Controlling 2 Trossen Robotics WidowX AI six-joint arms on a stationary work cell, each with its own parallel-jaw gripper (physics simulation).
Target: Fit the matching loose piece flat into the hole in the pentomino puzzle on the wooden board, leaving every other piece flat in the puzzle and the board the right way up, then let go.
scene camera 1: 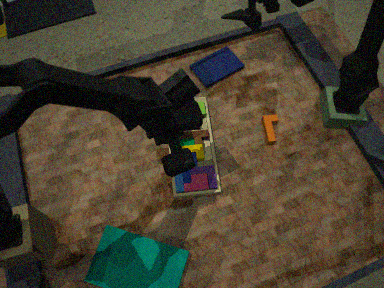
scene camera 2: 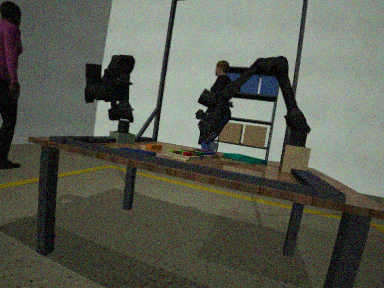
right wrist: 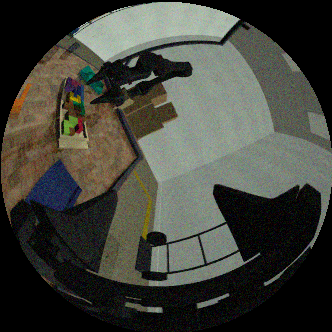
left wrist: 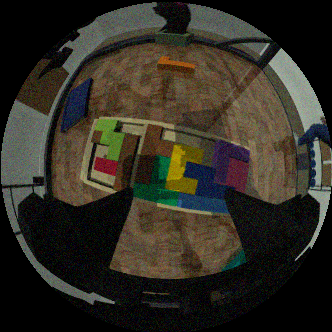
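Pixels of known places: left gripper, fingertip midpoint: (scene camera 1: 181, 145) (scene camera 2: 202, 144) (right wrist: 87, 92) (left wrist: 180, 193); right gripper, fingertip midpoint: (scene camera 1: 219, 0) (scene camera 2: 132, 97) (right wrist: 165, 192); left arm's base, origin of the base link: (scene camera 1: 5, 233) (right wrist: 128, 94); right arm's base, origin of the base link: (scene camera 1: 346, 102) (scene camera 2: 122, 132) (left wrist: 175, 31).
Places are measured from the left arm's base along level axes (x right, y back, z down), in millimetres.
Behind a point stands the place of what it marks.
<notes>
The puzzle board (scene camera 1: 197, 194) @[y -406, x 4, z 102 mm] (left wrist: 87, 160) @[y -433, x -251, z 100 mm] (right wrist: 74, 144) @[y -454, x -263, z 110 mm] lies face up on the table, with coloured pieces in it. In the left wrist view, bare floor shows in a hole along its upper side, between brown (left wrist: 152, 137) @[y -462, x -142, z 91 mm], yellow (left wrist: 176, 162) @[y -431, x -111, z 91 mm] and purple (left wrist: 220, 155) @[y -443, x -52, z 90 mm] pieces. The orange L-shaped piece (scene camera 1: 270, 131) @[y -638, x -100, z 97 mm] (left wrist: 176, 65) @[y -630, x -109, z 99 mm] (right wrist: 21, 100) lies loose, apart from the board, at its right in scene camera 1. My left gripper (left wrist: 180, 193) @[y -401, x -109, z 53 mm] is open and empty, low above the board, hiding part of it in scene camera 1. My right gripper (right wrist: 165, 192) @[y -586, x -399, z -88 mm] is open and empty, away from the board.
A blue flat block (scene camera 1: 217, 66) @[y -577, x -345, z 104 mm] (left wrist: 77, 105) @[y -556, x -324, z 104 mm] (right wrist: 55, 184) @[y -563, x -334, z 104 mm] lies beyond the board in scene camera 1. A teal flat block (scene camera 1: 137, 257) @[y -236, x 104, z 98 mm] (left wrist: 235, 260) @[y -221, x 38, z 105 mm] (right wrist: 90, 75) @[y -262, x 121, z 98 mm] lies near the lower left there. A dark raised edge borders the table. The right arm stands on a green base (scene camera 1: 345, 119) @[y -830, x -64, z 68 mm].
</notes>
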